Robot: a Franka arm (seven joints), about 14 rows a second.
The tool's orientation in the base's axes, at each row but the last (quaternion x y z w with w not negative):
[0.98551, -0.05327, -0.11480, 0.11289]
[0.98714, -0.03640, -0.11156, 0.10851]
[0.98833, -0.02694, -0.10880, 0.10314]
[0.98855, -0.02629, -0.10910, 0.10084]
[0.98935, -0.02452, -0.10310, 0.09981]
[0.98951, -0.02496, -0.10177, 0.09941]
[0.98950, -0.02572, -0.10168, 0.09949]
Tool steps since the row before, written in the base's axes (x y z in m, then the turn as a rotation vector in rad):
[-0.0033, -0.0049, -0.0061, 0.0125, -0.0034, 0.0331]
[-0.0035, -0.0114, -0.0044, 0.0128, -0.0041, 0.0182]
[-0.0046, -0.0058, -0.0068, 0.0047, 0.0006, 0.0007]
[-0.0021, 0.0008, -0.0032, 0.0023, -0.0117, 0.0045]
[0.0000, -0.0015, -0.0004, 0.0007, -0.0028, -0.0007]
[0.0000, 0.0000, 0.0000, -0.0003, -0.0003, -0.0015]
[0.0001, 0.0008, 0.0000, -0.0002, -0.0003, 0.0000]
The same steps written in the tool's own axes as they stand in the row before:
[-0.0012, 0.0036, 0.0076, 0.0055, 0.0101, -0.0336]
[-0.0014, 0.0103, 0.0073, 0.0090, 0.0074, -0.0194]
[-0.0026, 0.0044, 0.0087, 0.0044, -0.0006, -0.0018]
[-0.0014, -0.0014, 0.0034, 0.0022, 0.0123, -0.0025]
[0.0002, 0.0014, 0.0007, 0.0010, 0.0026, 0.0011]
[0.0000, 0.0000, 0.0000, 0.0000, 0.0000, 0.0016]
[0.0000, -0.0008, -0.0002, -0.0002, 0.0003, 0.0001]

